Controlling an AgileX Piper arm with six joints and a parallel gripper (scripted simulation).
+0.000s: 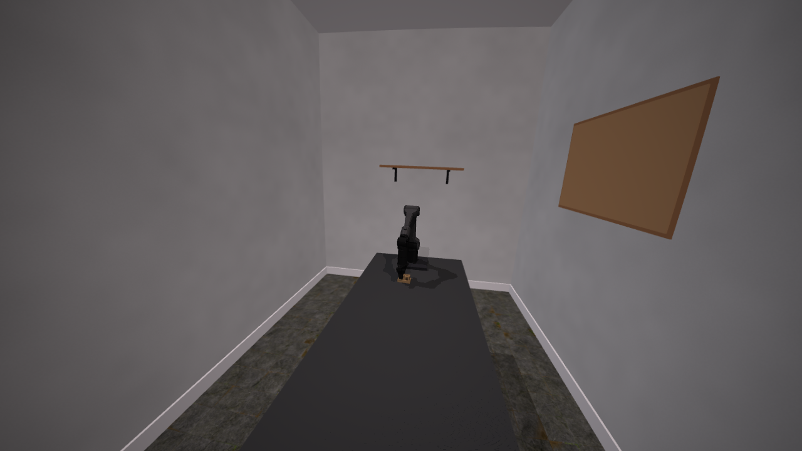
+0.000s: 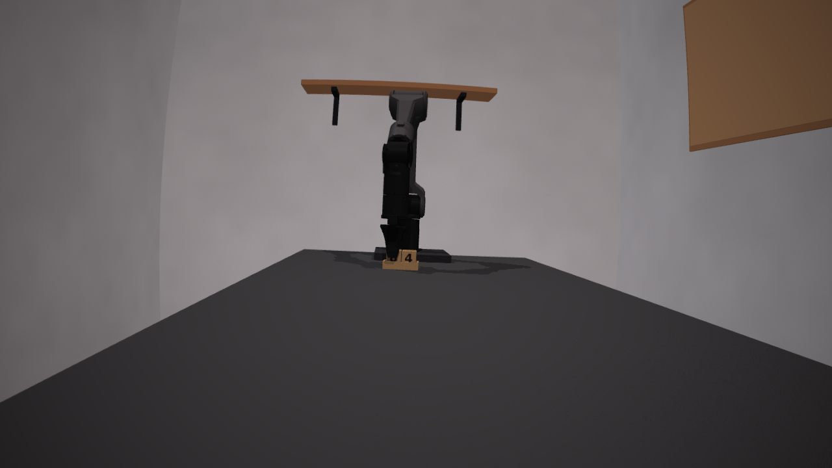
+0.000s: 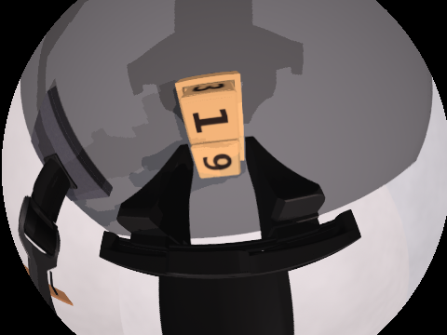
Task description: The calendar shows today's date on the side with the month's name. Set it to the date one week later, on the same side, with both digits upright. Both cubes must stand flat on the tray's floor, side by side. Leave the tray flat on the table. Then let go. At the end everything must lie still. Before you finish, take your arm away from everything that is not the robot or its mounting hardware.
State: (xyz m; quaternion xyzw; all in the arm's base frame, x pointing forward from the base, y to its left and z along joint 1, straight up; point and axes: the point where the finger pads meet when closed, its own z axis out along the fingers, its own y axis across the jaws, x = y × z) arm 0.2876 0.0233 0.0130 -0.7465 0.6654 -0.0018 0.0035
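Right now my hand is 2 cm to the right of the wooden tray and 2 cm above it. Round my hand: wooden cube: 3 cm to the left.
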